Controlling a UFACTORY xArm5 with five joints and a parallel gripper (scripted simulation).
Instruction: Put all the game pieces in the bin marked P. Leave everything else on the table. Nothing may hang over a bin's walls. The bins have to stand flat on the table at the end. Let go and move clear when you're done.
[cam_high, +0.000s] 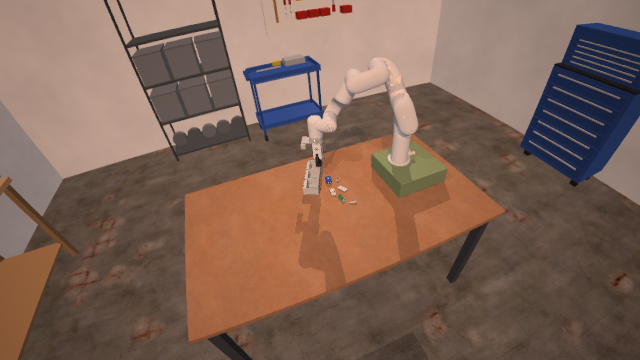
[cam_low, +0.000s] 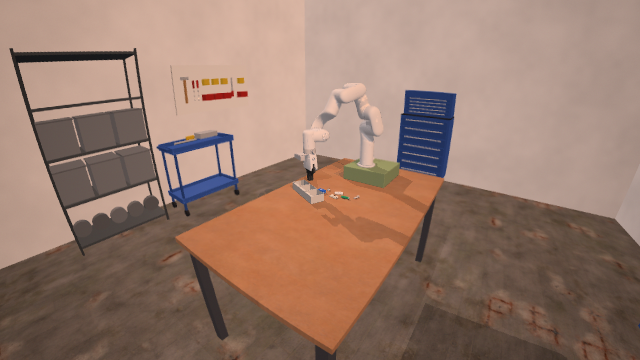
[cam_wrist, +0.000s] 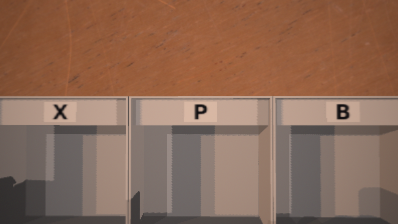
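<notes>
Now: hand 170 mm to the right of the cream domino, 90 mm above it and 10 mm past it. From my hand the other things lie so: hex nut: 90 mm below, 80 mm to the left, 80 mm behind; bin marked P: 70 mm below, 50 mm ahead, 10 mm to the left; blue block battery: 90 mm below, 80 mm to the left, 30 mm behind.
</notes>
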